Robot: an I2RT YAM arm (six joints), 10 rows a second.
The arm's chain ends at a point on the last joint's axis. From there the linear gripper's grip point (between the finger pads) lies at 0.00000 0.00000 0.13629 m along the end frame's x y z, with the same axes.
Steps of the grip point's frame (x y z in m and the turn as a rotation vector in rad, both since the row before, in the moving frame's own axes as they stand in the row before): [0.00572 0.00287 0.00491 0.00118 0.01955 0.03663]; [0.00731 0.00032 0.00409 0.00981 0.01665 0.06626]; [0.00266 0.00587 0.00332 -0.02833 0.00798 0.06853]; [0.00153 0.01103 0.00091 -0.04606 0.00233 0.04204]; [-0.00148 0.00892 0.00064 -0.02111 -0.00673 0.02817]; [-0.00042 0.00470 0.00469 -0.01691 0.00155 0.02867]
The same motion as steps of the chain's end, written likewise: [0.00305 0.00298 0.00494 0.00118 0.01955 0.03663]; [0.00500 0.00158 0.00412 0.00981 0.01665 0.06626]; [0.00171 0.00198 0.00338 -0.02833 0.00798 0.06853]; [0.00134 0.00475 0.00105 -0.04606 0.00233 0.04204]; [-0.00052 0.00606 0.00067 -0.02111 -0.00673 0.02817]; [-0.00060 0.00239 0.00471 -0.01691 0.00155 0.02867]
